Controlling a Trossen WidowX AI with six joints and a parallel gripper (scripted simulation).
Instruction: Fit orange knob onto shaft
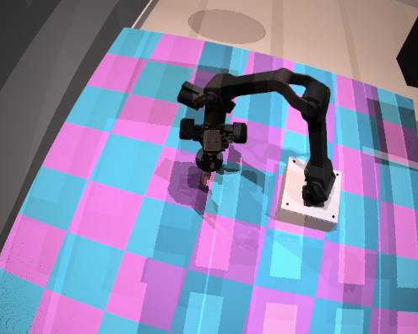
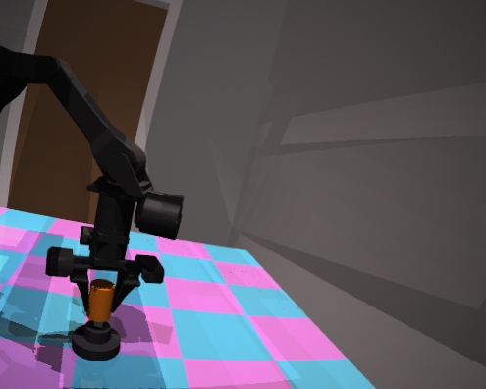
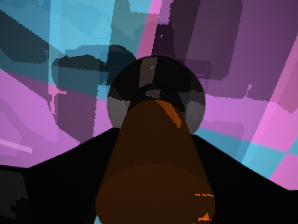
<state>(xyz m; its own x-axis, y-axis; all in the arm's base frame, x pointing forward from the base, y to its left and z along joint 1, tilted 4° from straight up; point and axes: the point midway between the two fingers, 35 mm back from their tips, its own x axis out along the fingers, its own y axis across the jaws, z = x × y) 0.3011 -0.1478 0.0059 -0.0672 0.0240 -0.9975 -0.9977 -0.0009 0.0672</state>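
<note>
My gripper tip is now 3 cm below the orange knob. The rest, counted from my gripper tip: round pedestal 4 cm below.
</note>
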